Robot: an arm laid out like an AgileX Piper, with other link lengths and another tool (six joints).
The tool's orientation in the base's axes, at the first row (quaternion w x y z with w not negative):
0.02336, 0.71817, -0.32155, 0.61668
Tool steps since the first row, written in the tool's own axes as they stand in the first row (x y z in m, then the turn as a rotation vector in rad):
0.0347, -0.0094, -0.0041, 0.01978, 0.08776, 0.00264
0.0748, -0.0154, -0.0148, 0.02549, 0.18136, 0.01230
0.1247, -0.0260, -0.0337, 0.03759, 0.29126, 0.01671
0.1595, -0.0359, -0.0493, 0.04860, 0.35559, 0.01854
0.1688, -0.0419, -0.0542, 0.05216, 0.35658, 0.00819
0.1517, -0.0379, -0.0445, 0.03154, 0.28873, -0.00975
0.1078, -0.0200, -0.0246, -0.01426, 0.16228, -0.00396
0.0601, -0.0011, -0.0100, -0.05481, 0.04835, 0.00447
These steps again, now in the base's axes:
0.0022, -0.0058, 0.0356, -0.04012, -0.07922, -0.01467
-0.0029, -0.0138, 0.0765, -0.07745, -0.15999, -0.04581
-0.0125, -0.0189, 0.1298, -0.12713, -0.25418, -0.07586
-0.0201, -0.0194, 0.1685, -0.15675, -0.31069, -0.08973
-0.0211, -0.0166, 0.1802, -0.16613, -0.30856, -0.08442
-0.0152, -0.0165, 0.1610, -0.14913, -0.23817, -0.07408
-0.0081, -0.0203, 0.1102, -0.08354, -0.12067, -0.07081
-0.0062, -0.0209, 0.0569, -0.02162, -0.01649, -0.06799

